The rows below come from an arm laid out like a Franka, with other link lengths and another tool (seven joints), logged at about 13 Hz.
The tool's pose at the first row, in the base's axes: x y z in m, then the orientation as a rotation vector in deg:
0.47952, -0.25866, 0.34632, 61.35, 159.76, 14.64
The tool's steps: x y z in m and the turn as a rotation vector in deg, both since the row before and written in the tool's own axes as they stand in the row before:
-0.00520, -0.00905, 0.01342, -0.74, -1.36, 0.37
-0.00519, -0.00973, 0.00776, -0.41, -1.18, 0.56
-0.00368, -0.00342, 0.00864, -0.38, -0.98, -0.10
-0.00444, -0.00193, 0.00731, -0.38, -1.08, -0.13
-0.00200, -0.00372, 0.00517, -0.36, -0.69, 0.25
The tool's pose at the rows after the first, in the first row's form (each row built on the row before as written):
0.48008, -0.26735, 0.33172, 61.48, 158.08, 14.87
0.47922, -0.27717, 0.32252, 61.97, 156.61, 14.78
0.48167, -0.28138, 0.31379, 61.57, 155.64, 14.68
0.48544, -0.28522, 0.30687, 61.12, 154.59, 14.51
0.48585, -0.28889, 0.30131, 61.25, 153.72, 14.61

